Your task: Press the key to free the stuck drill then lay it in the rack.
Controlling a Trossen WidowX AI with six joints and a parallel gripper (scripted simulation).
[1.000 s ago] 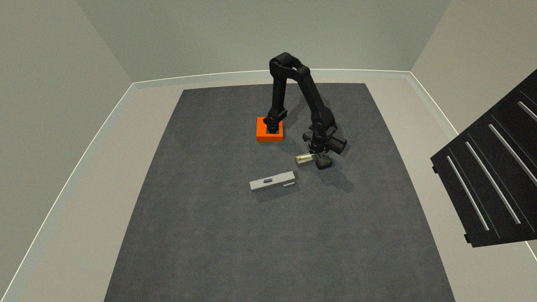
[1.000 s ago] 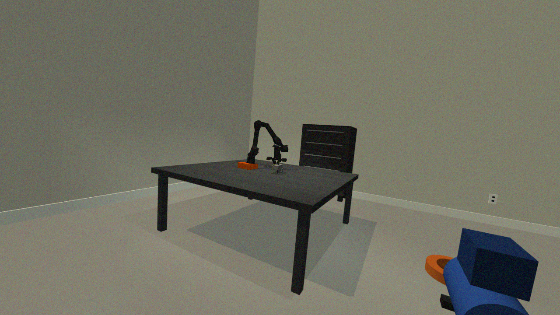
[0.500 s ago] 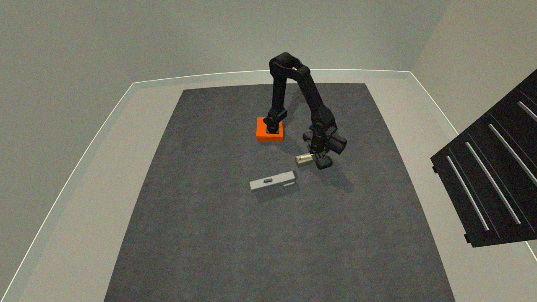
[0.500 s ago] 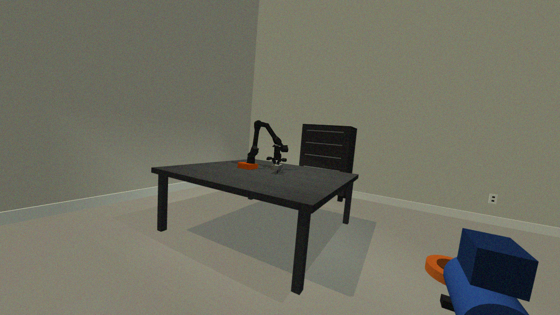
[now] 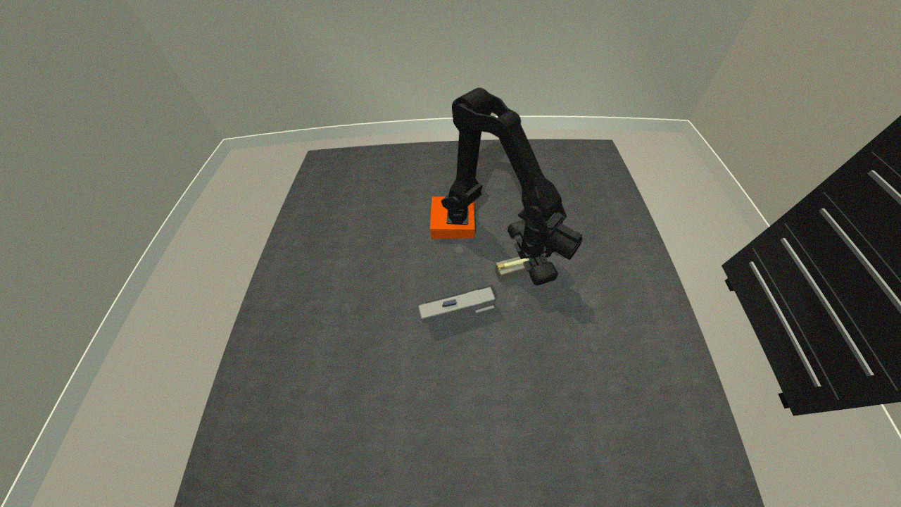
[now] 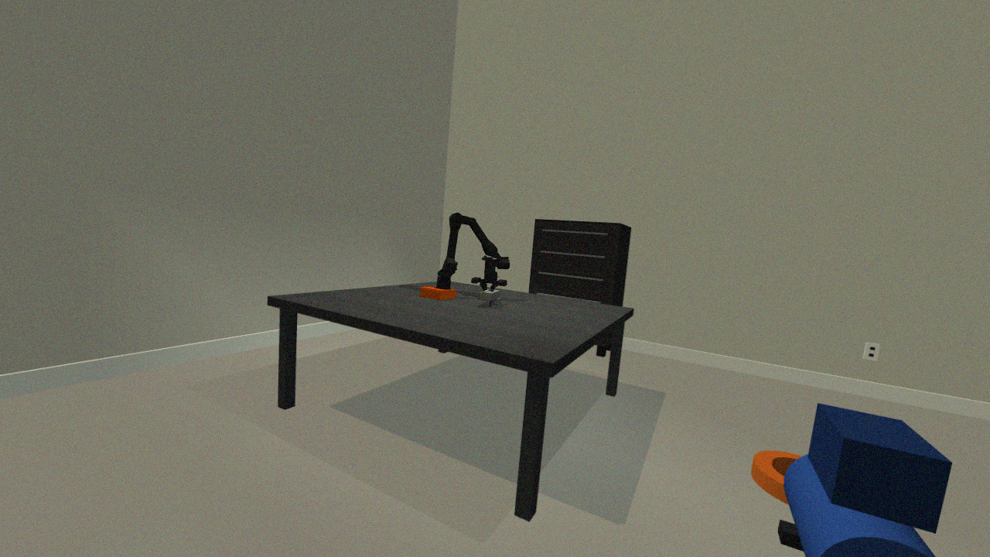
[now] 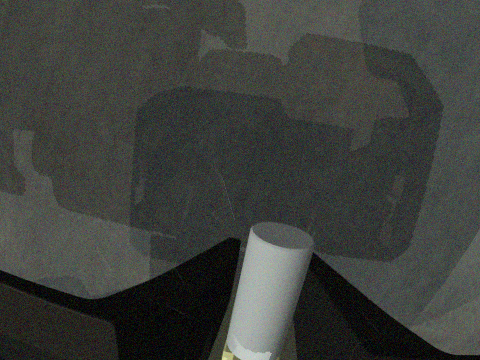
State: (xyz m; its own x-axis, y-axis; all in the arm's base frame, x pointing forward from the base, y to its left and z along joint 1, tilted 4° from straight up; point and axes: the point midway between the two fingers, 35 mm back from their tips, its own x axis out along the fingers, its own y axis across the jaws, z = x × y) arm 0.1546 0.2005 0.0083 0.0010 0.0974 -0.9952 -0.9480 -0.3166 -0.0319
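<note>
Right now my gripper tip is 1 cm short of the drill, 4 cm to the left of it and 4 cm below it. The rest, counted from my gripper tip: small blue key 15 cm ahead, 21 cm to the right, 5 cm above; rack 2 cm ahead, 5 cm to the right, 1 cm above.
</note>
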